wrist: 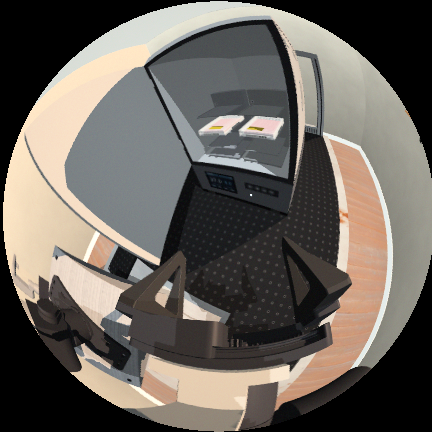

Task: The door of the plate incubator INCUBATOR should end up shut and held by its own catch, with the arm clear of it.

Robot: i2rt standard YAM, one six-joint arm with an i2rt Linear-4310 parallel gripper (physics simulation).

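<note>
The incubator (pixel 241 177) stands at the upper middle of the wrist view, its front open, with two pinkish plates (pixel 221 126) (pixel 262 127) on a shelf inside. Its door (pixel 120 150) stands wide open on the left, joined along the left side of the opening. The door's grey inner panel faces the view, with a cream rim around it. My gripper (pixel 230 249) is open and empty, in front of the incubator over the black dotted mat. The left finger shows close to the door's lower outer corner; whether they touch I cannot tell. The catch cannot be made out.
The incubator stands on the black dotted mat (pixel 312 200), with wooden surface (pixel 365 210) to the right. A grey upright frame (pixel 320 95) stands behind the incubator at the right. A pale board (pixel 87 275) and dark arm parts (pixel 65 325) show at the lower left.
</note>
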